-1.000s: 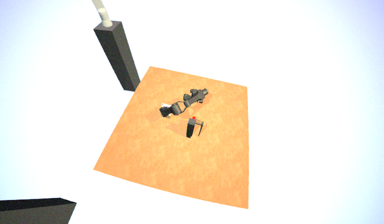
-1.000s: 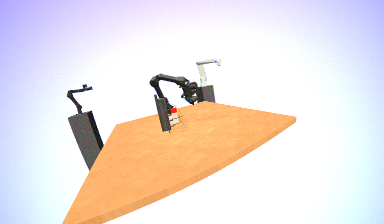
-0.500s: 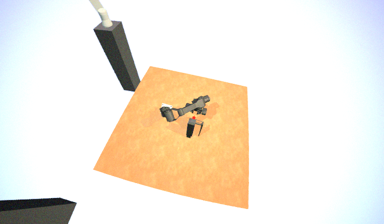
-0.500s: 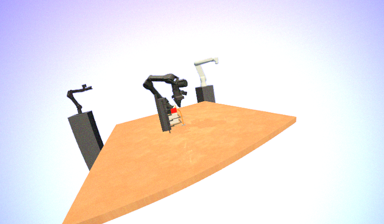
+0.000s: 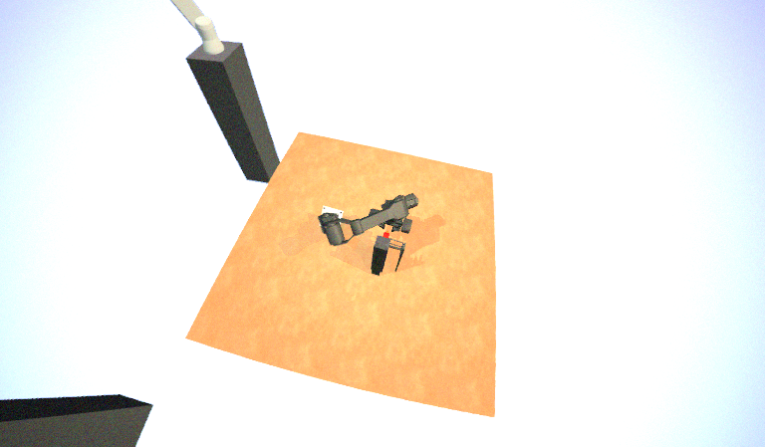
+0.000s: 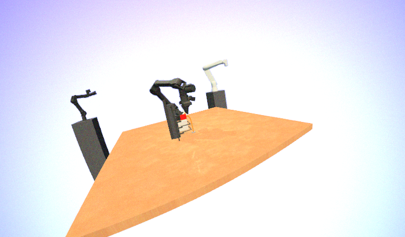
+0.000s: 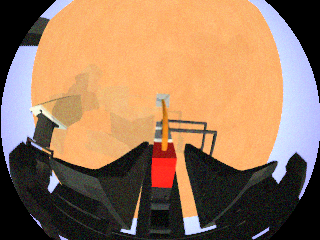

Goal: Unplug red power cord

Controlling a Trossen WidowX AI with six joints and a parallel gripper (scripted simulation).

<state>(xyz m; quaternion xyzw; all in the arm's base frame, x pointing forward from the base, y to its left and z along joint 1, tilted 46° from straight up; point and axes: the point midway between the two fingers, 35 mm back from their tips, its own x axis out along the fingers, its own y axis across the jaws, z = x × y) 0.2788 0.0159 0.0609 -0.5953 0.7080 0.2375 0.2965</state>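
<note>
The red plug lies 6 cm to the right of my gripper tip and 1 cm below it.
</note>
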